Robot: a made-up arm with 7 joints.
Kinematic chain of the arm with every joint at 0, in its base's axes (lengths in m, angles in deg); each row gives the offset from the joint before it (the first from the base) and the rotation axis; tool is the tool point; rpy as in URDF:
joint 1: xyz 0 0 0 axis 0.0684 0.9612 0.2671
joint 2: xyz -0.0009 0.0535 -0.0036 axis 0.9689 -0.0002 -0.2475
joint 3: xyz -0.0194 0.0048 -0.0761 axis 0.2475 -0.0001 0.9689
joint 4: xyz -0.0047 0 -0.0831 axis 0.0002 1 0
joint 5: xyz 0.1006 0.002 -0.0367 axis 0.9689 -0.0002 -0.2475
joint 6: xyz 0.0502 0 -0.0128 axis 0.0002 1 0
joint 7: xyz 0.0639 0 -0.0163 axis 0.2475 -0.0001 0.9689
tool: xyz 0 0 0 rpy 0 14.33 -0.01
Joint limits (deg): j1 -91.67..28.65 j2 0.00..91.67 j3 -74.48..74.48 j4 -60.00..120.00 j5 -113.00..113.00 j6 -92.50..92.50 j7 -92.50..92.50
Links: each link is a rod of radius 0.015 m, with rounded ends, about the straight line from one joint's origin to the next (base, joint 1, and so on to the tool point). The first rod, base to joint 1, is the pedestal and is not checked.
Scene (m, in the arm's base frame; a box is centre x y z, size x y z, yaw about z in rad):
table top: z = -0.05
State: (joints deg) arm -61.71 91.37 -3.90 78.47 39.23 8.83 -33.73
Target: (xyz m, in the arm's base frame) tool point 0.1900 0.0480 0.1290
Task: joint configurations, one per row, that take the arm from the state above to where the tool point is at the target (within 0.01 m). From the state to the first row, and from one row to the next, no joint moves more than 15 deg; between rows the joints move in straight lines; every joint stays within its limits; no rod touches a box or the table.
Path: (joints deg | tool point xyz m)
1: -61.69 90.87 -4.16 63.55 38.27 4.32 -33.73 | 0.1795 0.3795 0.1069
2: -61.68 90.37 -4.42 48.63 37.31 -0.19 -33.73 | 0.2142 0.3345 0.1339
3: -61.66 89.87 -4.68 33.72 36.35 -4.70 -33.73 | 0.2370 0.2791 0.1528
4: -61.65 89.36 -4.94 18.80 35.39 -9.21 -33.73 | 0.2460 0.2176 0.1622
5: -61.63 88.86 -5.20 3.88 34.43 -13.72 -33.73 | 0.2406 0.1553 0.1611
6: -61.62 88.36 -5.46 -11.04 33.47 -18.23 -33.73 | 0.2213 0.0971 0.1498
7: -61.60 87.86 -5.72 -25.96 32.51 -22.74 -33.73 | 0.1900 0.0480 0.1290

